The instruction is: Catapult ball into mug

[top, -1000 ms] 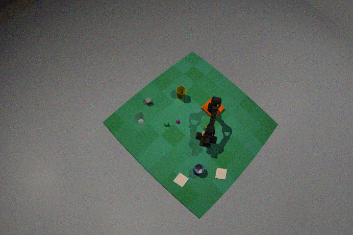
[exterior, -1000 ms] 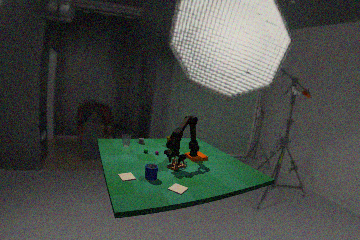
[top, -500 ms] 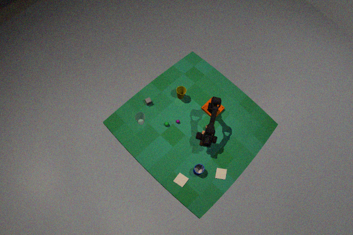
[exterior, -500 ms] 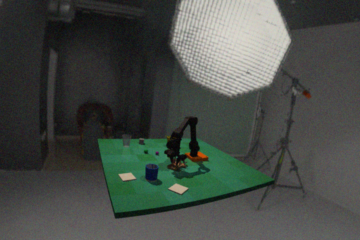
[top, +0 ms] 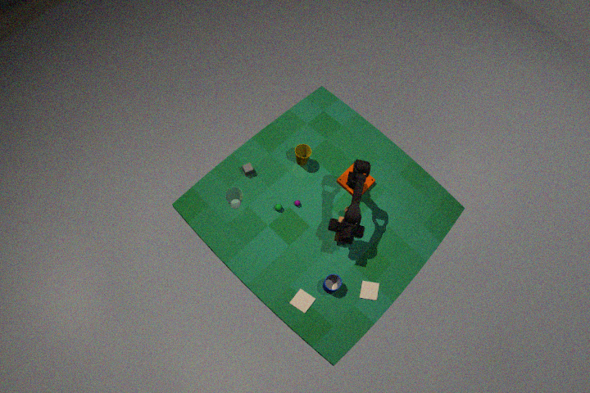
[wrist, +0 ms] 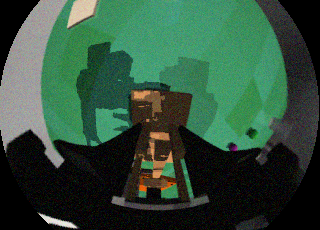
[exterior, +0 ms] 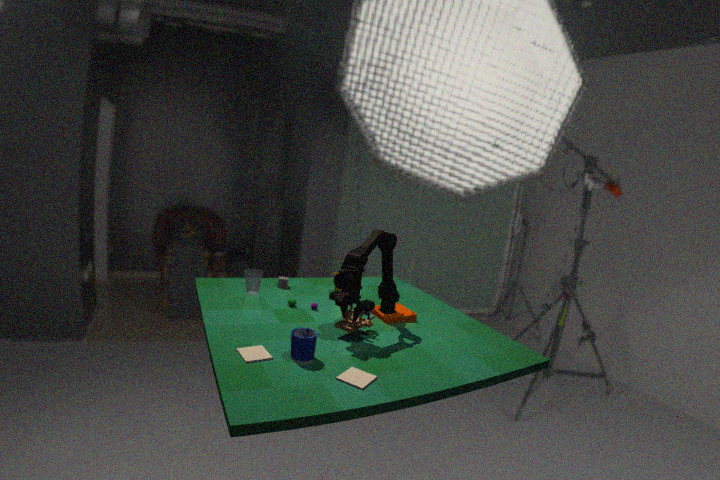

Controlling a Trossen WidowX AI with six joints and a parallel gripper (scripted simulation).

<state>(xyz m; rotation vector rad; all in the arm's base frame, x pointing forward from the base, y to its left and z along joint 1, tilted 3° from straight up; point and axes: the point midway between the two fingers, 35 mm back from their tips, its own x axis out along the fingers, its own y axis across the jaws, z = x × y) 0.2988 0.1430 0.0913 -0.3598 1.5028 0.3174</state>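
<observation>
The purple ball lies 31 cm to the right of my gripper tip and 6 cm below it. The rest, counted from my gripper tip: yellow cup (47 cm to the right, 23 cm behind, 4 cm below); blue mug (26 cm ahead, 12 cm to the left, 4 cm below); green ball (37 cm to the right, 9 cm ahead, 5 cm below).
</observation>
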